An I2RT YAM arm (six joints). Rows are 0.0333 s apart.
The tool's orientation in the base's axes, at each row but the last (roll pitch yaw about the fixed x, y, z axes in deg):
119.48, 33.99, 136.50
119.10, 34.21, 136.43
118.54, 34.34, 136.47
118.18, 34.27, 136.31
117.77, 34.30, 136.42
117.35, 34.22, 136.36
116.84, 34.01, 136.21
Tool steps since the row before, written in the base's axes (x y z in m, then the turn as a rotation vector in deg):
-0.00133, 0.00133, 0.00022, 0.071, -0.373, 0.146
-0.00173, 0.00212, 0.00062, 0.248, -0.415, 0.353
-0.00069, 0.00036, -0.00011, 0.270, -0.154, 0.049
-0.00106, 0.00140, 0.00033, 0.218, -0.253, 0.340
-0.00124, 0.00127, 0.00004, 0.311, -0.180, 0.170
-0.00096, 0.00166, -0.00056, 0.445, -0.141, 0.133
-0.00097, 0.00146, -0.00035, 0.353, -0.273, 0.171
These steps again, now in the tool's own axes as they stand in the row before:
0.00144, 0.00110, -0.00056, -0.337, -0.154, -0.168
0.00190, 0.00195, -0.00069, -0.584, -0.037, -0.128
0.00068, 0.00019, -0.00035, -0.277, -0.079, 0.127
0.00125, 0.00123, -0.00034, -0.466, 0.067, -0.073
0.00144, 0.00094, -0.00042, -0.384, -0.011, 0.101
0.00184, 0.00076, 0.00022, -0.422, -0.018, 0.240
0.00161, 0.00077, 0.00004, -0.463, -0.074, 0.090

